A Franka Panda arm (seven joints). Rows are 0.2 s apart.
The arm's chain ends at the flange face. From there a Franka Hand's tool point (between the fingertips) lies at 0.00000 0.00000 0.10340 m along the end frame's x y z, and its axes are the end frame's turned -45 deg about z.
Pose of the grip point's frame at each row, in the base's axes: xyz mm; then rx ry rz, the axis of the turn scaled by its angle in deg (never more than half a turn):
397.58 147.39 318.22 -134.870 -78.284 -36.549
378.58 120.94 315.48 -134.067 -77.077 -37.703
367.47 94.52 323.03 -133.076 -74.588 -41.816
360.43 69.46 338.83 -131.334 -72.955 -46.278
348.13 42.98 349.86 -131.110 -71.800 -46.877
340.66 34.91 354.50 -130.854 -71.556 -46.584
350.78 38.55 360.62 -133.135 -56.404 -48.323
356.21 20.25 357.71 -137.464 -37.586 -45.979
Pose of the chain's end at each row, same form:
376.17 95.47 405.04 -148.665 -19.922 -22.173
356.47 67.03 400.90 -147.356 -19.126 -22.714
341.25 37.33 405.09 -144.893 -17.201 -25.791
330.15 8.84 416.93 -142.047 -16.314 -29.148
317.24 -18.50 427.04 -141.358 -15.373 -29.418
310.29 -27.01 431.54 -141.116 -15.259 -28.992
314.47 -26.09 432.70 -137.516 -1.105 -28.859
314.97 -42.43 428.86 -134.976 17.070 -25.764

